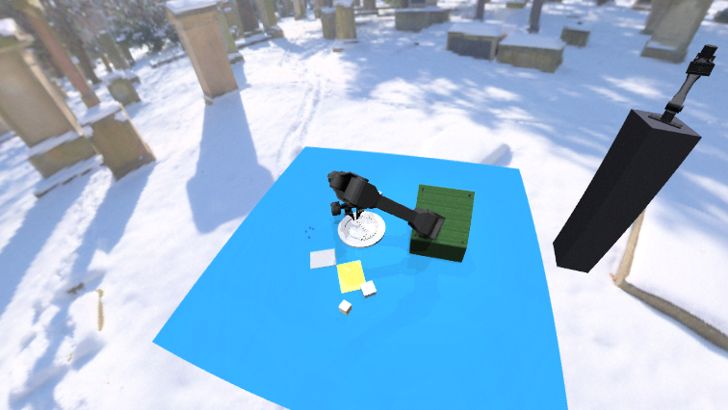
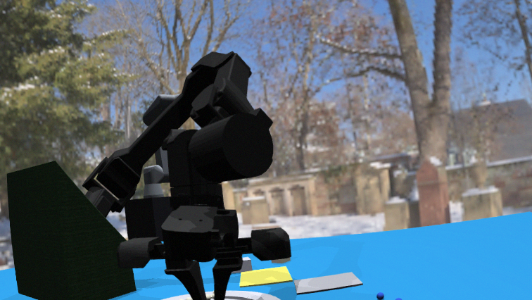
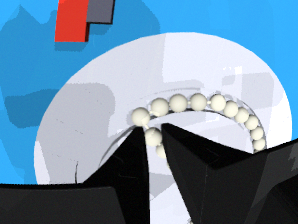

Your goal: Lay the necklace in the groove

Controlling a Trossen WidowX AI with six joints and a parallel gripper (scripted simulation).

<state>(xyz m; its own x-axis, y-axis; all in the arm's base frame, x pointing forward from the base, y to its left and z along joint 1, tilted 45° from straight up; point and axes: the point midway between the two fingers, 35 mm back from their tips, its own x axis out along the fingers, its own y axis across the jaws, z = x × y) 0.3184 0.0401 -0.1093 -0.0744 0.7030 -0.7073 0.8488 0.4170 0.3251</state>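
Now: the round white bead board 40 mm behind my gripper tip, 30 mm to the left of it and 10 mm below it. Also, from my gripper tip: red object: 80 mm to the right, 70 mm ahead, 10 mm below; then grey tile: 220 mm to the left, 50 mm ahead, 10 mm below; then white strip: 250 mm to the right, 100 mm ahead, 10 mm below.
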